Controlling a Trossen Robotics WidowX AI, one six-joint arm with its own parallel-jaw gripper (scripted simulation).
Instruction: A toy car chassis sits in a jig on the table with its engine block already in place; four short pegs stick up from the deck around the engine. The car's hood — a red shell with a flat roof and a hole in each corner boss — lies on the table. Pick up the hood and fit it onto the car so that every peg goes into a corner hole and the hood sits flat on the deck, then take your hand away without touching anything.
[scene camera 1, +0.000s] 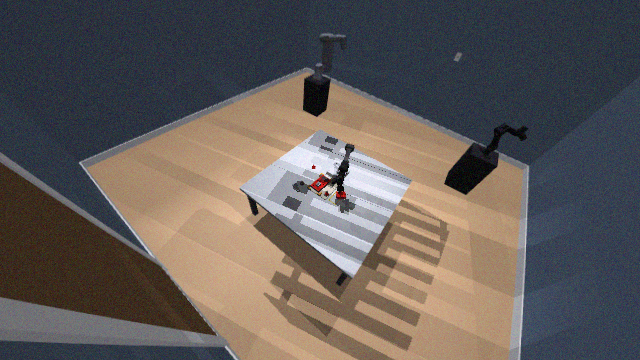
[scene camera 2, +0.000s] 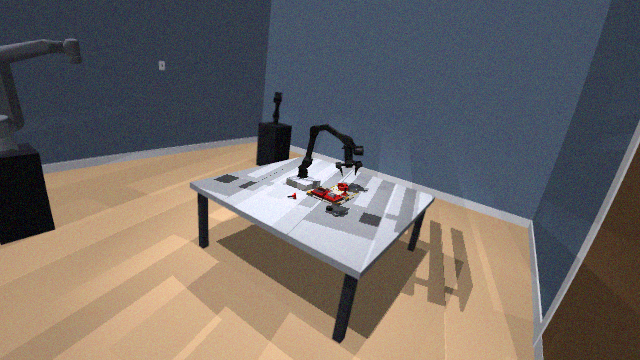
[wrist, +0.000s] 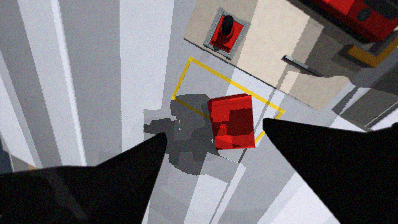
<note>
My gripper (wrist: 213, 130) is open and holds nothing. Also in view: a red hood (wrist: 231, 117).
</note>
